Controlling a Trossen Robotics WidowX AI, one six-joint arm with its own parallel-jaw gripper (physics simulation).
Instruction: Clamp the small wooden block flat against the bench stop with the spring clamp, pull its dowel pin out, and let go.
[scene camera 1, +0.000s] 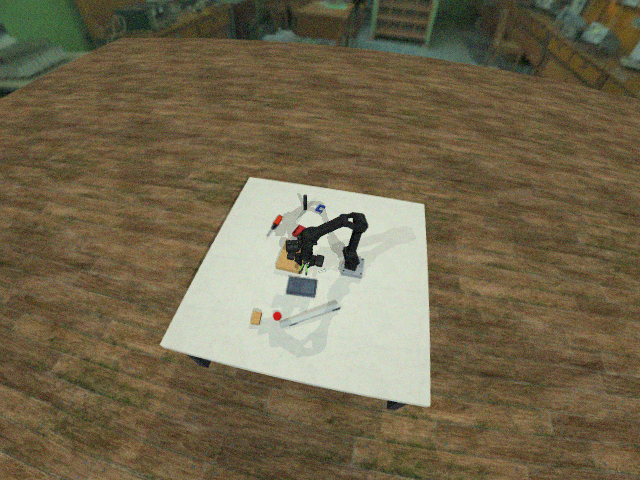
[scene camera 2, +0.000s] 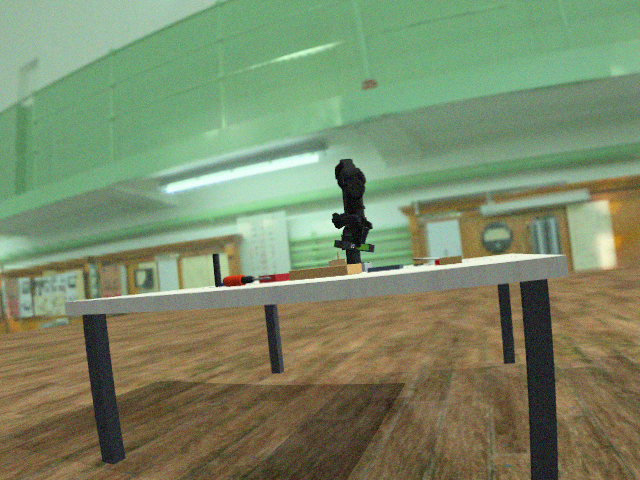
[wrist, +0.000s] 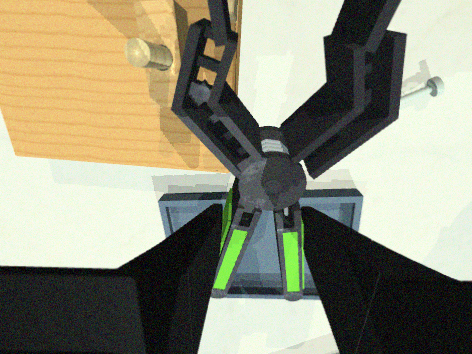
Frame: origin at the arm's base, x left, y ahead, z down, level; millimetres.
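Where they show: gripper, fingertip midpoint: (scene camera 1: 304, 266) (scene camera 2: 360, 247) (wrist: 260, 214); arm's base, link origin: (scene camera 1: 351, 265).
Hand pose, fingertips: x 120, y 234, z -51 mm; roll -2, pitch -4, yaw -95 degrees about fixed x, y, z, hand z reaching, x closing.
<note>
Things, the pixels of their top centre, and the offset from my fingertips.
- flat wooden board, top centre: (scene camera 2: 325, 267) (scene camera 1: 293, 254) dx -91, dy +100, dz +53 mm
- small wooden block, top centre: (wrist: 161, 57) (scene camera 2: 339, 259) dx -59, dy +56, dz +31 mm
- round dowel pin, top centre: (wrist: 137, 52) (scene camera 2: 338, 251) dx -59, dy +56, dz +6 mm
- red cylinder, top centre: (scene camera 1: 277, 315) dx +281, dy +54, dz +69 mm
- loose wooden piece, top centre: (scene camera 2: 449, 256) (scene camera 1: 256, 317) dx +325, dy +149, dz +63 mm
- long silver bar, top centre: (scene camera 2: 433, 255) (scene camera 1: 310, 314) dx +229, dy -107, dz +55 mm
- orange screwdriver, top centre: (scene camera 2: 246, 274) (scene camera 1: 273, 224) dx -269, dy +297, dz +52 mm
- red object, top centre: (scene camera 2: 278, 274) (scene camera 1: 303, 232) dx -272, dy +99, dz +60 mm
- black post, top centre: (scene camera 2: 215, 253) (scene camera 1: 305, 195) dx -492, dy +165, dz -35 mm
My gripper (scene camera 1: 309, 262) (scene camera 2: 355, 242) (wrist: 260, 214) is shut on the spring clamp, which has black jaws and green handles (scene camera 1: 305, 269) (scene camera 2: 364, 248) (wrist: 292, 260). The clamp hangs above the table beside the board's edge, its jaws spread and pointing to the top of the wrist view. The flat wooden board (scene camera 1: 285, 264) (scene camera 2: 323, 272) (wrist: 75, 90) lies on the table. The small wooden block (scene camera 2: 337, 262) (wrist: 167, 17) sits on it near one edge, with a round dowel pin (scene camera 2: 338, 255) (wrist: 149, 53) standing out. The left clamp jaw partly hides the block's side. I cannot tell the bench stop apart clearly.
A dark blue tray (scene camera 1: 287, 292) (wrist: 335, 194) lies beside the board. A red cylinder (scene camera 1: 277, 315), a loose wooden piece (scene camera 1: 255, 317) and a long silver bar (scene camera 1: 310, 313) lie beyond it. An orange screwdriver (scene camera 1: 277, 222) (scene camera 2: 235, 280), a red object (scene camera 1: 298, 230) and a black post (scene camera 1: 305, 202) are opposite.
</note>
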